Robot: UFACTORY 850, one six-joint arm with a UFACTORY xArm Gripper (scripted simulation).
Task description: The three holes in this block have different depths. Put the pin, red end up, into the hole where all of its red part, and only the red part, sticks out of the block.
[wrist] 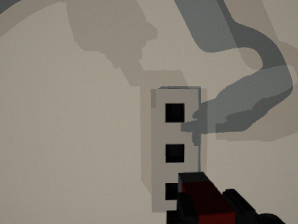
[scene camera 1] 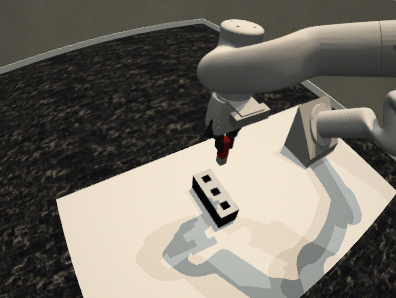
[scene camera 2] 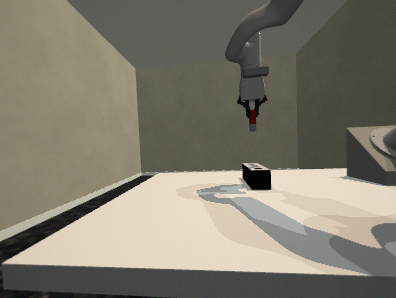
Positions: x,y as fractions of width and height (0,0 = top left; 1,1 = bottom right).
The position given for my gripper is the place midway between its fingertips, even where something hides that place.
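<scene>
Here is my gripper (scene camera 1: 0.56,0.49), and I can also see my gripper (scene camera 2: 0.64,0.39).
</scene>
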